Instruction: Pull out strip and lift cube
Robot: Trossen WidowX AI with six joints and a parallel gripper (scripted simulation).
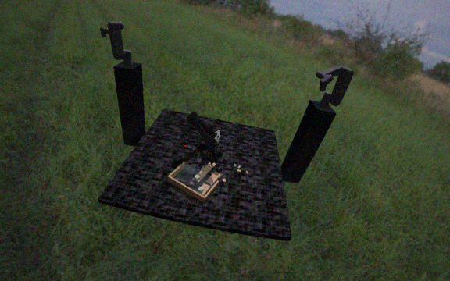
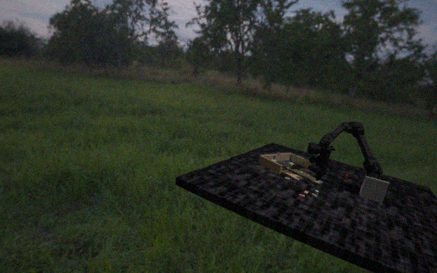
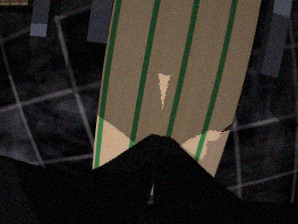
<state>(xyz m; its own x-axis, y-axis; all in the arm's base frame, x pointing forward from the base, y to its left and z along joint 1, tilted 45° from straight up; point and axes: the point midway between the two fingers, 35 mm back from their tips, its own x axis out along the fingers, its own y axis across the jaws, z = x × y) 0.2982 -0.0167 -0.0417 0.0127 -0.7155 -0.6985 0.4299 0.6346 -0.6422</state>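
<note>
Right now my gripper tip is 9 cm short of the strip and 4 cm to the left of it.
</note>
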